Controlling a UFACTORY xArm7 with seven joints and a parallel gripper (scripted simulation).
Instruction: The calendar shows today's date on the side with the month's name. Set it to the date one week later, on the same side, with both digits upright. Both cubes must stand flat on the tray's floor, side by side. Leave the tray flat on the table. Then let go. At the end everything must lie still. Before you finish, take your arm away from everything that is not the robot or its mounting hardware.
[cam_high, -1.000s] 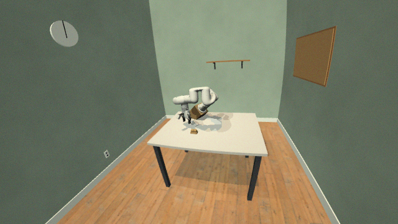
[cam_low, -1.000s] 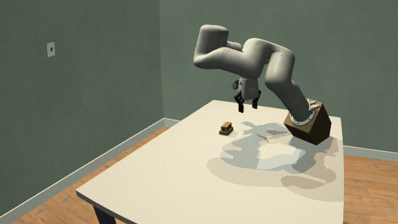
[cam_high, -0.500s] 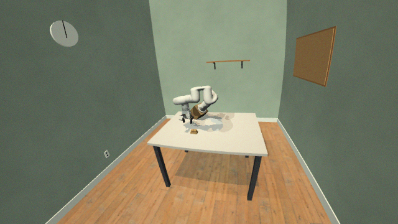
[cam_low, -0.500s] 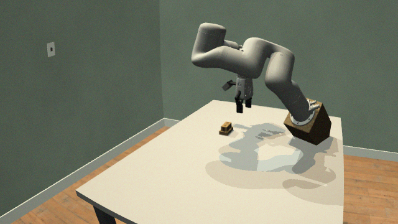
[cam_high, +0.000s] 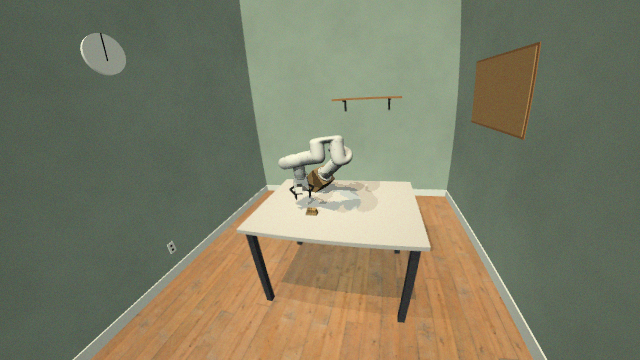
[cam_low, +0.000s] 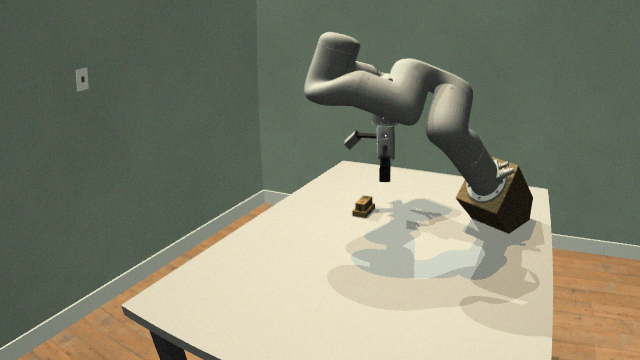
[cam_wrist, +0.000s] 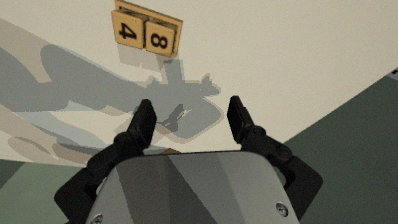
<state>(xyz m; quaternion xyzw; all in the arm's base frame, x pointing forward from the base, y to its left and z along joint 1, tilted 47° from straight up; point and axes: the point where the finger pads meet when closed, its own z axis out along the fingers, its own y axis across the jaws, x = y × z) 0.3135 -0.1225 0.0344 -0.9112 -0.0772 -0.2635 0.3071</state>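
Right now my hand is 80 mm above the digit cube, 50 mm to the right of it and 40 mm short of it. From my hand the other things lie so: wooden calendar tray: 90 mm below, 70 mm to the left, 40 mm ahead.
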